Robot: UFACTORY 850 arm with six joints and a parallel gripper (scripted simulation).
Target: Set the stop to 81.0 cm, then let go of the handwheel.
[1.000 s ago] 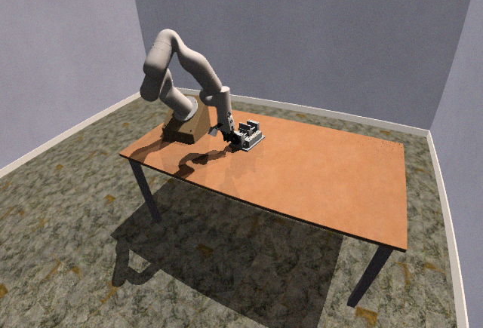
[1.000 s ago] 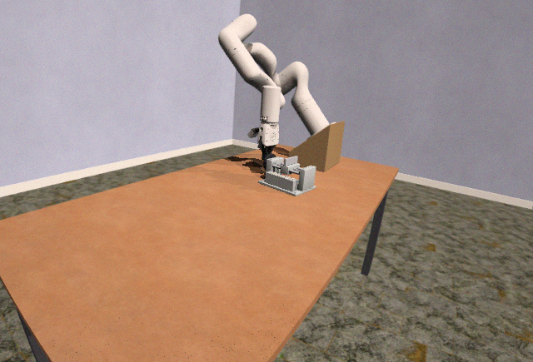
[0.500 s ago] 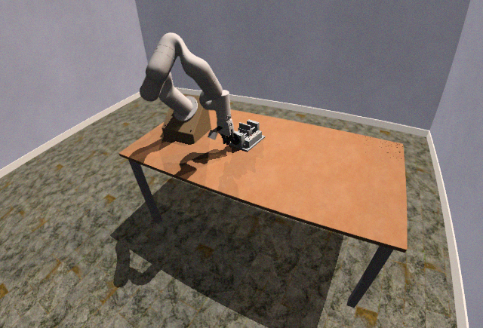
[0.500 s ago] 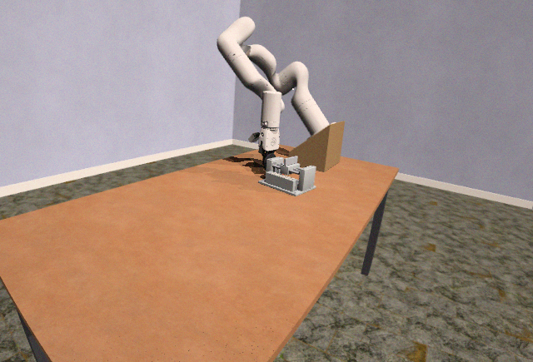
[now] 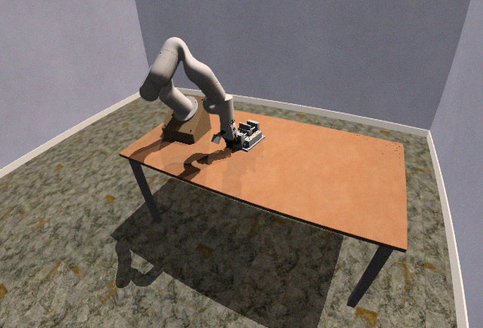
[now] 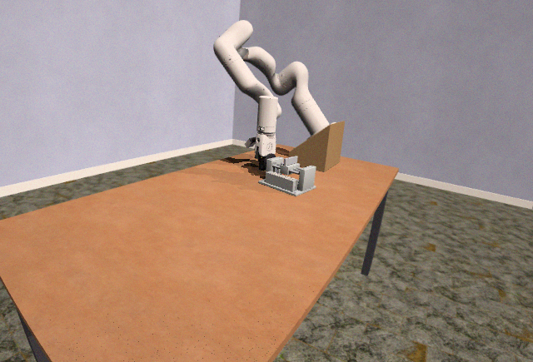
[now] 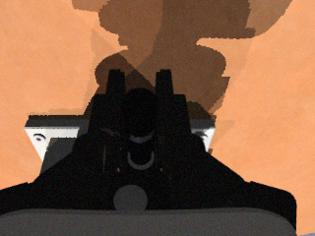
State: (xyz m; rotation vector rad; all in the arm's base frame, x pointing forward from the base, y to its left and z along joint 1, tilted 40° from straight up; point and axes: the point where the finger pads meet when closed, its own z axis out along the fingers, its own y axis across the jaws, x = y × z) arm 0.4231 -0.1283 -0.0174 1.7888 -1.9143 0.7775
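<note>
Now: the grey stop fixture 3 cm ahead of my hand, 15 cm to the left of it and 4 cm above it. The rest, counted from my hand: handwheel: 2 cm to the left.
</note>
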